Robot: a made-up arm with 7 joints. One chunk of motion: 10 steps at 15 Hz.
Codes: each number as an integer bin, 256 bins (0 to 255) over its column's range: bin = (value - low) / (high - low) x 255, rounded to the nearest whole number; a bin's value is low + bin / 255 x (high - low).
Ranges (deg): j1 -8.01..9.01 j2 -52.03..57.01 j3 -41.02..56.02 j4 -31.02..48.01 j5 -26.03..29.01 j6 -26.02..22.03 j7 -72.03..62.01
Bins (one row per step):
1: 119 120 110 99 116 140 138
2: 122 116 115 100 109 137 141
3: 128 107 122 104 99 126 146
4: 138 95 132 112 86 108 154
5: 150 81 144 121 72 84 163
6: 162 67 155 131 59 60 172
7: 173 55 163 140 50 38 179
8: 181 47 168 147 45 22 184
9: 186 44 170 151 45 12 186
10: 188 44 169 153 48 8 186
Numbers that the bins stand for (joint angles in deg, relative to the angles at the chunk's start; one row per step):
1: -0.07 -0.72 0.84 -0.34 -0.99 0.36 0.51
2: 0.13 -2.43 2.74 -0.03 -2.50 -0.20 2.09
3: 0.53 -6.28 5.41 1.21 -4.66 -2.28 4.71
4: 1.20 -11.41 9.21 3.69 -7.47 -5.67 8.92
5: 2.00 -17.39 13.78 6.48 -10.49 -10.19 13.65
6: 2.80 -23.38 17.97 9.58 -13.30 -14.71 18.38
7: 3.54 -28.51 21.01 12.37 -15.24 -18.86 22.06
8: 4.07 -31.93 22.91 14.54 -16.32 -21.87 24.69
9: 4.40 -33.22 23.67 15.78 -16.32 -23.76 25.74
10: 4.54 -33.22 23.29 16.40 -15.67 -24.51 25.74

